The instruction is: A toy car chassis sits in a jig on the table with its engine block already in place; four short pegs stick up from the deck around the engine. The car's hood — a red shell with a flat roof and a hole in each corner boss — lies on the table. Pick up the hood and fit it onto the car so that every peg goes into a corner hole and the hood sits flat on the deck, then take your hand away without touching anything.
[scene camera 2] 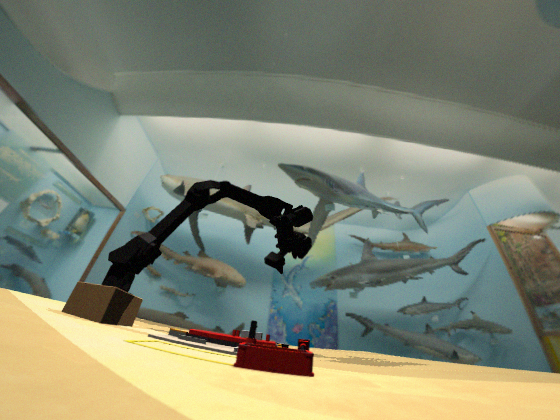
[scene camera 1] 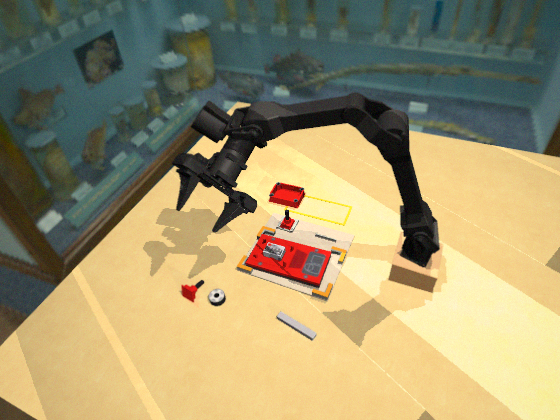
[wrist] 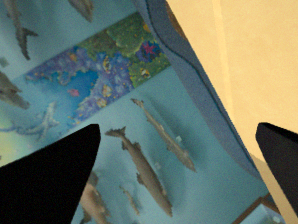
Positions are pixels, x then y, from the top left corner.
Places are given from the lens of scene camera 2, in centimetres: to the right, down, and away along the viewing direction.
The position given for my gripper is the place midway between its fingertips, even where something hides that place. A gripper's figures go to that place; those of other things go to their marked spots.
my gripper (scene camera 2: 288, 265): 3, 21, 72
red hood (scene camera 2: 274, 359): -1, 18, 21
